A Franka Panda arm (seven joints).
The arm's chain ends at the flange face. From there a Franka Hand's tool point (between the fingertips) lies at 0.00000 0.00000 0.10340 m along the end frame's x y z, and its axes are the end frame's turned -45 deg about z.
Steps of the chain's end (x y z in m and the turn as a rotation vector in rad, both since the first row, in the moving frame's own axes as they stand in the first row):
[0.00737, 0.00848, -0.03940, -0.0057, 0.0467, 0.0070]
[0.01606, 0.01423, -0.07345, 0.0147, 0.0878, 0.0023]
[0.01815, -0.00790, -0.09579, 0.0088, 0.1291, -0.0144]
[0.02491, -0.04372, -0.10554, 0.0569, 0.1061, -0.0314]
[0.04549, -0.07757, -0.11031, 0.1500, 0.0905, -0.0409]
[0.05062, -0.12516, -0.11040, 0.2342, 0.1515, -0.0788]
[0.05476, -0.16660, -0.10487, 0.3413, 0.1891, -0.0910]
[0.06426, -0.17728, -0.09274, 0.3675, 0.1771, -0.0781]
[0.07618, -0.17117, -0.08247, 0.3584, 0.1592, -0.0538]
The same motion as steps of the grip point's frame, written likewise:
[0.00220, 0.01505, -0.03951, -0.0371, 0.0290, 0.0070]
[0.00877, 0.02676, -0.07386, -0.0517, 0.0725, 0.0023]
[0.02854, 0.01595, -0.09665, -0.0851, 0.0975, -0.0144]
[0.06047, -0.00990, -0.10629, -0.0348, 0.1153, -0.0314]
[0.10442, -0.02737, -0.11189, 0.0421, 0.1701, -0.0409]
[0.15187, -0.05977, -0.11439, 0.0585, 0.2727, -0.0788]
[0.19378, -0.09166, -0.11264, 0.1076, 0.3750, -0.0910]
[0.20894, -0.09497, -0.10122, 0.1346, 0.3851, -0.0781]
[0.21138, -0.08236, -0.09032, 0.1409, 0.3660, -0.0538]

